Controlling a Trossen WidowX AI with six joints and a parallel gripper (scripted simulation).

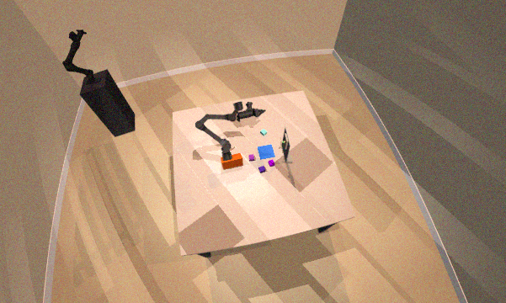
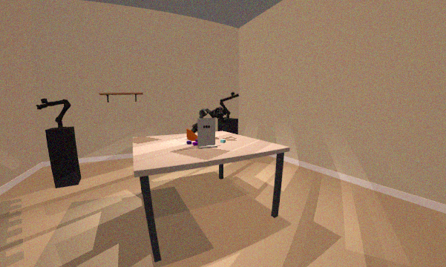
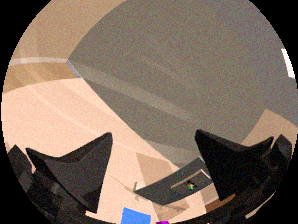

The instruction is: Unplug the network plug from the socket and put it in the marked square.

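Right now the network plug is 27 cm to the right of my gripper tip, 8 cm below it and 7 cm ahead of it. Round my gripper tip: grey upright panel 27 cm to the right, 15 cm below, 9 cm ahead; then blue marked square 27 cm below, 21 cm to the right, 5 cm behind.
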